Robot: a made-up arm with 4 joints.
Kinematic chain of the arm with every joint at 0, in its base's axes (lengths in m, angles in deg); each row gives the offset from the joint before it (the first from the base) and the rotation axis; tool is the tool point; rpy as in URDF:
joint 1: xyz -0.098 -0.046 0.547 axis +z
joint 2: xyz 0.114 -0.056 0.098 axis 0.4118 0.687 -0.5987
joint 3: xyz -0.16 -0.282 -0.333 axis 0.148 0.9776 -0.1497
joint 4: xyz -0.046 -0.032 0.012 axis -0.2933 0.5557 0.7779
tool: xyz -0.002 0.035 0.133 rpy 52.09 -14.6 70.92
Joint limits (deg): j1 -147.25..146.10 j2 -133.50..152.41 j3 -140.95..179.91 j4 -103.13..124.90
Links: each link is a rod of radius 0.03 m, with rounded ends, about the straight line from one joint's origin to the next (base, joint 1, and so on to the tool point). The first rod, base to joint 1, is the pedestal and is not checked.
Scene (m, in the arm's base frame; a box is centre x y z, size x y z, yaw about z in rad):
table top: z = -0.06
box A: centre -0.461 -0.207 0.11 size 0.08 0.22 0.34 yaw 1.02
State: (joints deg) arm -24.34 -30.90 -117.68 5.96
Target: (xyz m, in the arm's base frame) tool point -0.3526 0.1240 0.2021
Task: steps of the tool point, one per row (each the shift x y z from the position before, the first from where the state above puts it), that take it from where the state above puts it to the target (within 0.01 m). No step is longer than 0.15 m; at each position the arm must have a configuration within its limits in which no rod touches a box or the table.
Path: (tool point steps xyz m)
1: -0.1061 0.0217 0.0076
2: -0.1012 0.0444 0.0079
3: -0.0915 0.0662 0.0083
4: -0.0769 0.0858 0.0088
5: -0.0579 0.1021 0.0092
6: -0.0353 0.1144 0.0095
7: -0.0101 0.1215 0.0100
8: 0.0166 0.1228 0.0103
9: 0.0437 0.1183 0.0107
10: 0.0392 -0.0558 -0.0568
11: 0.0516 -0.0414 -0.0416
12: 0.0574 -0.0246 -0.0254
13: 0.0566 -0.0082 -0.0092
14: 0.0499 0.0061 0.0062

